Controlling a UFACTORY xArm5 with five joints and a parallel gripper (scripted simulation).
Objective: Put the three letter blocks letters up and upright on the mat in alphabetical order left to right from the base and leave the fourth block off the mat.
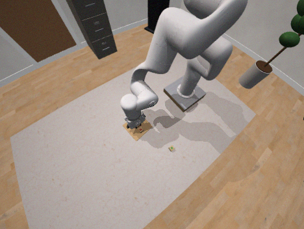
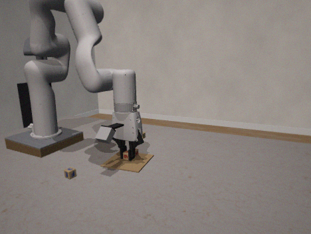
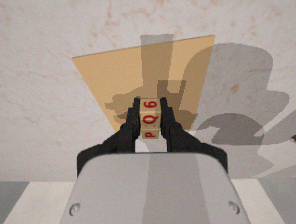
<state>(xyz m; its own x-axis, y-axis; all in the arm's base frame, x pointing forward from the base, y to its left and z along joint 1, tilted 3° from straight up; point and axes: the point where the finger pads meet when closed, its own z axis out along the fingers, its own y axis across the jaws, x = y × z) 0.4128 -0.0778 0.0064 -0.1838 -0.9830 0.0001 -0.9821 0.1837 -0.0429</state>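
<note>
My hand is 3 cm above the tan mat. Round my hand: blue-lettered block: 15 cm to the right, 13 cm behind, 2 cm below.
</note>
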